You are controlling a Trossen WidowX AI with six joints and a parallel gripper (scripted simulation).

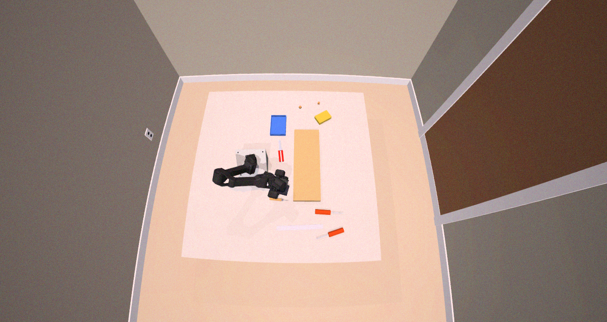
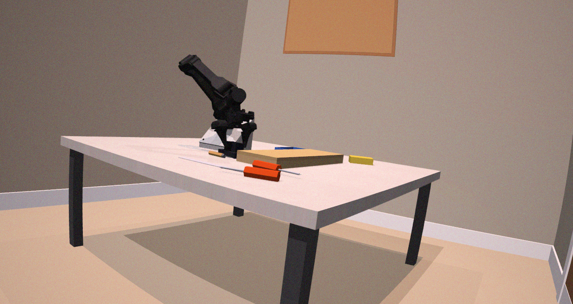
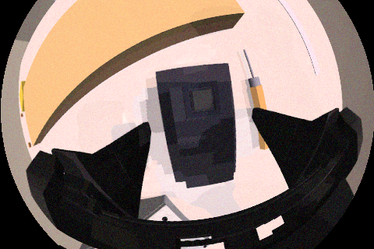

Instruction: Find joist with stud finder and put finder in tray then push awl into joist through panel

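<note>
Now: gripper tip right at the black stud finder. From my gripper tip the other things lie so: awl 10 mm behind, 70 mm to the right, 30 mm below; blue tray 30 mm ahead, 490 mm to the left, 30 mm below; thin white strip 90 mm ahead, 270 mm to the right, 40 mm below.
</note>
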